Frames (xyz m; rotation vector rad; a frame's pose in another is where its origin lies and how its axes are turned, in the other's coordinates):
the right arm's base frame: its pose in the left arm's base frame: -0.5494 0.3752 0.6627 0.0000 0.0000 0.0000
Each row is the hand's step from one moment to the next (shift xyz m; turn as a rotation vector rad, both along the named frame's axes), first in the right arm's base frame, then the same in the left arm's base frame.
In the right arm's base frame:
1: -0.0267 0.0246 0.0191 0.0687 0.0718 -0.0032
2: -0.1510 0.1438 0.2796 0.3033 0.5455 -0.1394
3: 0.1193 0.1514 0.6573 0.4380 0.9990 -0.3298
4: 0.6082 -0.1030 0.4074 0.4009 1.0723 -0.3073
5: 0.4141 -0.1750 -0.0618 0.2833 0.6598 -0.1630
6: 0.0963 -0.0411 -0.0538 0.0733 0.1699 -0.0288
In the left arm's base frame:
1: -0.0267 0.0246 0.0191 0.0687 0.0718 -0.0032
2: -0.1510 0.1438 0.2796 0.3033 0.5455 -0.1394
3: 0.1193 0.1514 0.6573 0.4380 0.9990 -0.3298
4: 0.6082 -0.1030 0.4074 0.4009 1.0723 -0.3073
5: 0.4141 -0.1750 -0.0618 0.2833 0.6598 -0.1630
6: 0.0963 -0.0411 -0.0538 0.0733 0.1699 -0.0288

